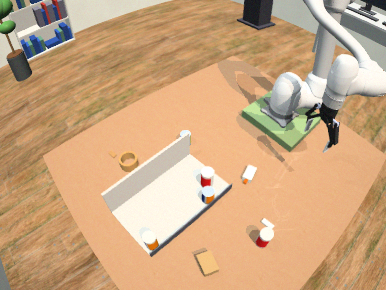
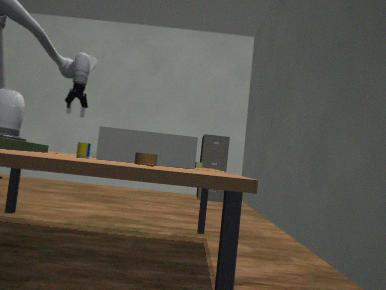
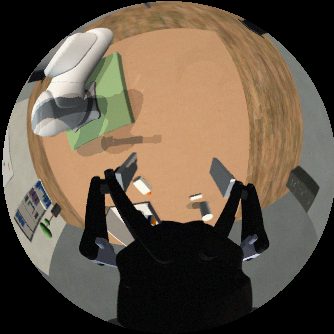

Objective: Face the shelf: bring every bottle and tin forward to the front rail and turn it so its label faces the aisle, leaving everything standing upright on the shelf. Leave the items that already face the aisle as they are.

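Frame: origin at the arm's base, x ahead, y left, z up, level; millimetres.
Seen in the pictures: gripper, between the fingertips: [image 1: 315,140] [image 2: 75,115] [image 3: 174,162]; arm's base, origin of its link: [image 1: 280,113] [image 3: 82,106].
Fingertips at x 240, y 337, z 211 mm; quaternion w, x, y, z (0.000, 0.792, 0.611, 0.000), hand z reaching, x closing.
Note:
Pixels of each thing's top centre, then the offset from my fingertips to it. Level surfaces: height alone.
- pale floor, height of its surface: 250 mm down
- dark front rail, centre of its top: [image 1: 193,217] 162 mm right, 565 mm ahead, 222 mm down
- white-and-orange bottle, centre of its top: [image 1: 148,236] 176 mm right, 774 mm ahead, 155 mm down
- blue-and-orange tin, centre of its top: [image 1: 208,191] 205 mm right, 449 mm ahead, 181 mm down
- red bottle with a white top, centre of its top: [image 1: 207,171] 270 mm right, 398 mm ahead, 152 mm down
- second red bottle, centre of its top: [image 1: 267,233] [image 3: 207,217] 109 mm left, 411 mm ahead, 166 mm down
- white-and-orange item, centre of its top: [image 3: 142,188] [image 1: 249,173] 176 mm right, 212 mm ahead, 237 mm down
- small white block, centre of its top: [image 1: 268,223] [image 3: 195,197] 67 mm left, 331 mm ahead, 252 mm down
- tan block, centre of its top: [image 1: 207,262] 32 mm left, 653 mm ahead, 215 mm down
- wooden ring, centre of its top: [image 2: 146,153] [image 1: 127,158] 608 mm right, 619 mm ahead, 215 mm down
- yellow-and-blue tin, centre of its top: [image 2: 84,142] 541 mm right, 308 mm ahead, 194 mm down
The shelf has a pale floor [image 1: 150,205], a grey back panel [image 1: 150,172] [image 2: 147,145] [image 3: 120,227] and a dark front rail [image 1: 190,221]. A white-and-orange bottle [image 1: 150,241] stands at the rail's near-left end. A blue-and-orange tin [image 1: 208,195] stands close to the rail towards the other end. A red bottle with a white top [image 1: 207,177] stands behind that tin, farther from the rail. Their label directions are too small to tell. My gripper [image 1: 318,136] [image 2: 75,111] [image 3: 174,162] is open and empty, high above the table, on the robot-base side of the shelf.
Outside the shelf are a second red bottle [image 1: 264,237], a white-and-orange item [image 1: 249,173] [image 3: 142,185], a small white block [image 1: 267,223] [image 3: 196,197] and a tan block [image 1: 207,263]. Behind the panel are a wooden ring [image 1: 128,167] and a yellow-and-blue tin [image 2: 83,150].

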